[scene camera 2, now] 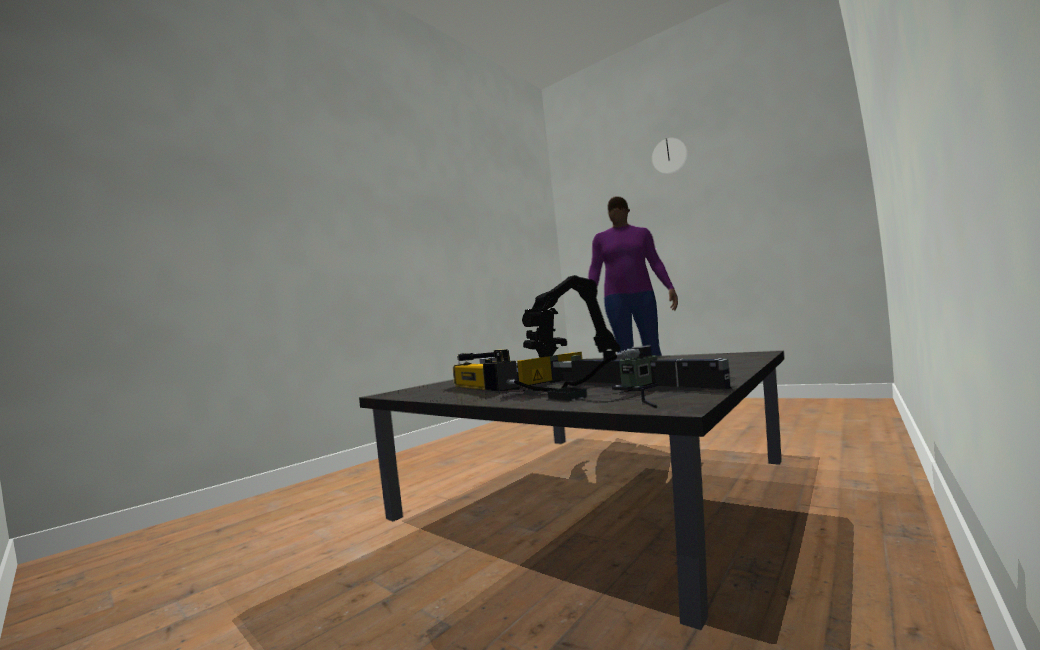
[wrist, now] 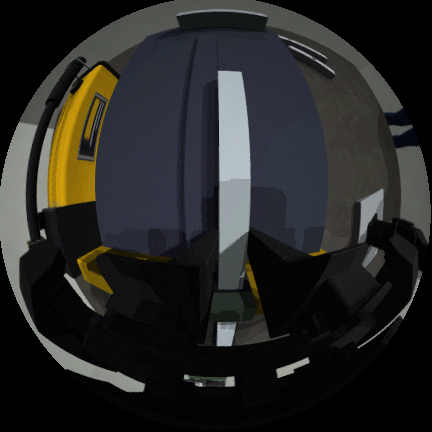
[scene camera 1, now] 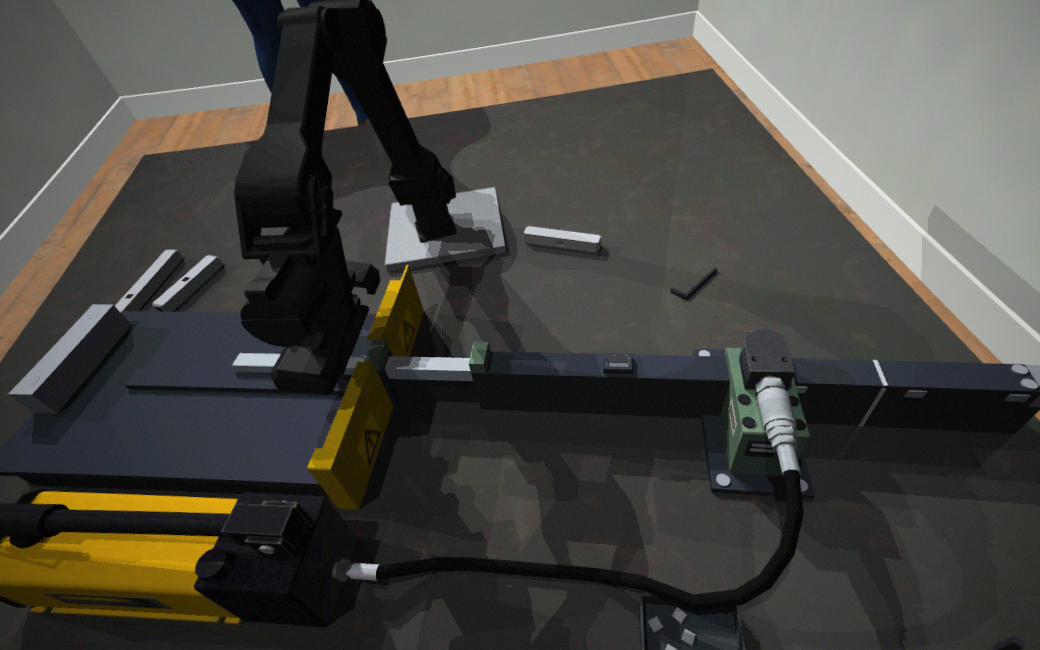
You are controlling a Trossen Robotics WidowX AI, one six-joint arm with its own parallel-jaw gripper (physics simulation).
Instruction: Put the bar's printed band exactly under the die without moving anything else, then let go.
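Where they show: gripper, fingertip midpoint: (wrist: 231, 232) (scene camera 1: 342, 367); arm's base, link origin: (wrist: 371, 230) (scene camera 1: 435, 228).
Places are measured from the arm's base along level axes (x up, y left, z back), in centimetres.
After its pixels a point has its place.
A long silver bar (scene camera 1: 430, 368) {x 6.1, y -6.0, z -36.2 cm} (wrist: 233, 141) {x 6.1, y -22.5, z -28.3 cm} lies along the dark blue bed (scene camera 1: 253, 439) {x 4.1, y -27.6, z -37.2 cm} (wrist: 153, 141) {x 4.1, y -26.4, z -34.0 cm} and passes between two yellow guard plates (scene camera 1: 352, 439) {x 6.3, y -15.9, z -43.0 cm} (scene camera 1: 398, 316) {x 6.1, y -8.5, z -25.7 cm}. A dull green piece (scene camera 1: 378, 354) {x 8.4, y -11.4, z -33.7 cm} (wrist: 231, 306) {x 8.2, y -12.5, z -32.6 cm} sits over the bar between the guards. A brighter green block (scene camera 1: 479, 356) {x 8.4, y 0.0, z -38.5 cm} stands at the bar's right end. My gripper (scene camera 1: 305, 370) (wrist: 231, 232) {x 5.0, y -16.7, z -30.8 cm} (scene camera 2: 543, 351) {x 5.0, y -16.7, z -30.8 cm} is left of the guards, shut on the bar near its left end (scene camera 1: 256, 361) {x 6.2, y -26.8, z -26.8 cm}. I cannot make out the printed band.
The arm's base stands on a grey plate (scene camera 1: 479, 216) {x -0.2, y 8.0, z 0.5 cm}. A short grey bar (scene camera 1: 563, 239) {x 0.9, y 19.0, z -13.0 cm} and a black hex key (scene camera 1: 694, 284) {x -0.2, y 33.4, z -29.5 cm} lie behind the rail. A green connector block (scene camera 1: 750, 419) {x 8.1, y 23.7, z -56.2 cm} with a black cable (scene camera 1: 582, 574) {x 0.2, y 3.4, z -62.2 cm} is at the right. A person (scene camera 2: 626, 271) stands behind the table (scene camera 2: 685, 413) {x -0.9, y 46.4, z -91.1 cm}.
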